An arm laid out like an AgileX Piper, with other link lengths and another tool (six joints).
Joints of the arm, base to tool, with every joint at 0 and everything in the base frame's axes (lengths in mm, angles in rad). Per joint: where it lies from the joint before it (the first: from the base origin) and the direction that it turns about. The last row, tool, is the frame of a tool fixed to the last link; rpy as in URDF.
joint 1: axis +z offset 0 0 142.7
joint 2: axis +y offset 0 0 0
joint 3: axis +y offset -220.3 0 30.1
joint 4: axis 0.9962 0 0.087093 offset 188.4 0 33.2
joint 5: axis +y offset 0 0 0
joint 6: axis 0.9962 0 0.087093 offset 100.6 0 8.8
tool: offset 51.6 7 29.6 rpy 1.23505 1.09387 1.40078
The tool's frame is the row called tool.
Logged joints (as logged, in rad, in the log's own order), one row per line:
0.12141 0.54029 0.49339 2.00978 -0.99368 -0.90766
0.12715 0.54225 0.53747 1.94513 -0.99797 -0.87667
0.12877 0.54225 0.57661 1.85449 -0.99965 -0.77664
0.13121 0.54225 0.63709 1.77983 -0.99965 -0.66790
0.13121 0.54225 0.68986 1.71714 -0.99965 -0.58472
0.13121 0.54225 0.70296 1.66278 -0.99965 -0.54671
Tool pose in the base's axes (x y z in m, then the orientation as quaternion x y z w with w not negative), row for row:
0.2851 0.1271 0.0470 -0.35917 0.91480 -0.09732 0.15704
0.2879 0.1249 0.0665 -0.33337 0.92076 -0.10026 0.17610
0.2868 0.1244 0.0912 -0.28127 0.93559 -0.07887 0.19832
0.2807 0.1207 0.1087 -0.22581 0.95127 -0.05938 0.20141
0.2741 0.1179 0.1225 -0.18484 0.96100 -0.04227 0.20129
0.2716 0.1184 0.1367 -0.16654 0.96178 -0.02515 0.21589
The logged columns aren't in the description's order. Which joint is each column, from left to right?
Columns, left to right: joint 6, joint 1, joint 5, joint 2, joint 3, joint 4.
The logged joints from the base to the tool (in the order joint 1, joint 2, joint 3, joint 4, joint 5, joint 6), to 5 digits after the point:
0.54029 2.00978 -0.99368 -0.90766 0.49339 0.12141
0.54225 1.94513 -0.99797 -0.87667 0.53747 0.12715
0.54225 1.85449 -0.99965 -0.77664 0.57661 0.12877
0.54225 1.77983 -0.99965 -0.66790 0.63709 0.13121
0.54225 1.71714 -0.99965 -0.58472 0.68986 0.13121
0.54225 1.66278 -0.99965 -0.54671 0.70296 0.13121

